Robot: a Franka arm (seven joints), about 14 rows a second.
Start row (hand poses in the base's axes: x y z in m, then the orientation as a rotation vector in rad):
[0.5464, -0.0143, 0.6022, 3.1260, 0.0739, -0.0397]
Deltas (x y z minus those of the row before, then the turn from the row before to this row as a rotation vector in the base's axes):
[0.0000, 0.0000, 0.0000, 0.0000, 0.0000, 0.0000]
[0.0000, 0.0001, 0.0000, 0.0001, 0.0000, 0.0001]
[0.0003, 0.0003, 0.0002, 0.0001, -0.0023, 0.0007]
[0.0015, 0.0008, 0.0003, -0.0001, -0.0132, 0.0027]
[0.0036, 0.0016, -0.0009, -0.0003, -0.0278, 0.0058]
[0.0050, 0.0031, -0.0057, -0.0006, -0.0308, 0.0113]
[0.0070, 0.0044, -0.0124, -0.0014, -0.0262, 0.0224]
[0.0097, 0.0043, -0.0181, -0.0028, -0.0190, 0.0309]
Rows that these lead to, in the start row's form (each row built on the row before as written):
[0.5464, -0.0143, 0.6022, 3.1260, 0.0739, -0.0397]
[0.5464, -0.0142, 0.6022, 3.1261, 0.0741, -0.0397]
[0.5467, -0.0139, 0.6024, 3.1262, 0.0752, -0.0361]
[0.5482, -0.0131, 0.6027, 3.1258, 0.0793, -0.0154]
[0.5518, -0.0115, 0.6018, 3.1244, 0.0880, 0.0281]
[0.5568, -0.0084, 0.5961, 3.1217, 0.1052, 0.0763]
[0.5638, -0.0040, 0.5837, 3.1173, 0.1398, 0.1173]
[0.5735, 0.0003, 0.5656, 3.1110, 0.1877, 0.1470]

